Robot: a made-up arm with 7 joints. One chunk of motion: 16 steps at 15 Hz.
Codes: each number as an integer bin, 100 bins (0 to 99) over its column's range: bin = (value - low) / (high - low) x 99, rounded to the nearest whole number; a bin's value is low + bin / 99 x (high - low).
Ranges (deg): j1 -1..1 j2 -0.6..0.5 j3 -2..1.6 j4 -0.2..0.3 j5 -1.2..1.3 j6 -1.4..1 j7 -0.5..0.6
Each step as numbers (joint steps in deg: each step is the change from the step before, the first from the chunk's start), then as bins.
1 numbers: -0.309 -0.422 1.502 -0.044 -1.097 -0.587 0.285
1 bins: 34 16 96 31 4 34 71
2 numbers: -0.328 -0.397 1.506 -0.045 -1.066 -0.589 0.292
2 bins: 33 18 96 31 5 33 71
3 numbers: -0.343 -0.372 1.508 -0.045 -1.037 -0.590 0.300
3 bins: 33 21 96 31 6 33 72
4 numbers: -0.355 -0.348 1.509 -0.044 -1.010 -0.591 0.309
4 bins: 32 23 96 31 8 33 73
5 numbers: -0.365 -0.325 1.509 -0.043 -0.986 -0.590 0.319
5 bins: 31 25 96 31 8 33 74
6 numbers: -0.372 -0.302 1.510 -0.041 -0.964 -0.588 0.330
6 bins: 31 27 97 31 9 33 75
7 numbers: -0.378 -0.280 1.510 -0.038 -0.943 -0.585 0.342
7 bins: 31 29 97 32 10 34 76
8 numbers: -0.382 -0.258 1.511 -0.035 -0.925 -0.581 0.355
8 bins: 31 31 97 33 11 34 77
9 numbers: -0.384 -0.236 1.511 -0.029 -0.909 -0.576 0.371
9 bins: 30 33 97 34 12 34 78
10 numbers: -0.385 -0.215 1.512 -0.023 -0.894 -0.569 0.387
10 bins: 30 35 97 35 12 34 80
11 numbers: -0.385 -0.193 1.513 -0.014 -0.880 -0.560 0.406
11 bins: 30 37 97 37 13 35 82
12 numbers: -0.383 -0.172 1.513 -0.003 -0.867 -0.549 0.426
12 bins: 31 39 97 39 13 35 83
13 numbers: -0.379 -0.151 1.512 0.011 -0.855 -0.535 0.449
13 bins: 31 40 97 42 14 36 85
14 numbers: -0.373 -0.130 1.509 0.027 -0.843 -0.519 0.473
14 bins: 31 42 96 45 14 36 88
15 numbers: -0.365 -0.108 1.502 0.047 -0.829 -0.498 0.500
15 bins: 31 44 96 49 15 37 90
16 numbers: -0.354 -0.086 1.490 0.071 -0.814 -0.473 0.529
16 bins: 32 46 96 54 15 38 93
